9 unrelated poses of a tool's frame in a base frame.
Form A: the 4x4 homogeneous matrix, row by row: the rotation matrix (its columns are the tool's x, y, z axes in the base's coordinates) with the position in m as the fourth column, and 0 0 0 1 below. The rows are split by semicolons.
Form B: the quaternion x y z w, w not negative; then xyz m. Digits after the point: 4 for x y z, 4 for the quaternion. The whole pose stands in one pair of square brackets.
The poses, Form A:
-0.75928 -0.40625 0.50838 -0.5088; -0.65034 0.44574 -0.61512 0.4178; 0.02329 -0.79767 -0.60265 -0.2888; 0 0 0 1
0.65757 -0.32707 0.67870 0.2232; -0.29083 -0.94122 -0.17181 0.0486; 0.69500 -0.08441 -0.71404 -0.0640; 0 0 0 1
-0.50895 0.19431 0.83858 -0.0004; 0.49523 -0.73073 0.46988 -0.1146; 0.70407 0.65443 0.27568 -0.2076; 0 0 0 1
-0.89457 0.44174 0.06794 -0.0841; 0.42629 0.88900 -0.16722 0.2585; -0.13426 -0.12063 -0.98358 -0.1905; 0 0 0 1
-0.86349 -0.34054 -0.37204 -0.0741; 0.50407 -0.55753 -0.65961 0.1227; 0.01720 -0.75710 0.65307 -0.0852; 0 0 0 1
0.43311 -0.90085 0.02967 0.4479; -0.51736 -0.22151 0.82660 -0.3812; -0.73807 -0.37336 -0.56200 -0.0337; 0 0 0 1
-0.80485 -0.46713 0.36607 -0.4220; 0.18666 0.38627 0.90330 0.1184; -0.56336 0.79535 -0.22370 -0.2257; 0 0 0 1
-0.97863 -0.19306 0.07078 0.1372; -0.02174 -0.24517 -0.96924 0.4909; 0.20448 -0.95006 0.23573 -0.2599; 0 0 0 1
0.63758 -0.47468 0.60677 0.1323; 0.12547 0.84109 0.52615 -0.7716; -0.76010 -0.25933 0.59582 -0.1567; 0 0 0 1
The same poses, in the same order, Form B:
[-0.3153 0.8378 -0.4216 0.1447 -0.5088 0.4178 -0.2888]
[0.9101 -0.1697 0.3774 0.0240 0.2232 0.0486 -0.0640]
[0.4863 0.3545 0.7930 0.0949 -0.0004 -0.1146 -0.2076]
[0.2236 0.9705 -0.0742 0.0521 -0.0841 0.2585 -0.1905]
[-0.1012 -0.4040 0.8767 0.2409 -0.0741 0.1227 -0.0852]
[-0.7444 0.4763 0.2379 0.4030 0.4479 -0.3812 -0.0337]
[-0.0902 0.7770 0.5466 0.2991 -0.4220 0.1184 -0.2257]
[0.0878 -0.6119 0.7841 0.0546 0.1372 0.4909 -0.2599]
[-0.2240 0.3898 0.1711 0.8767 0.1323 -0.7716 -0.1567]

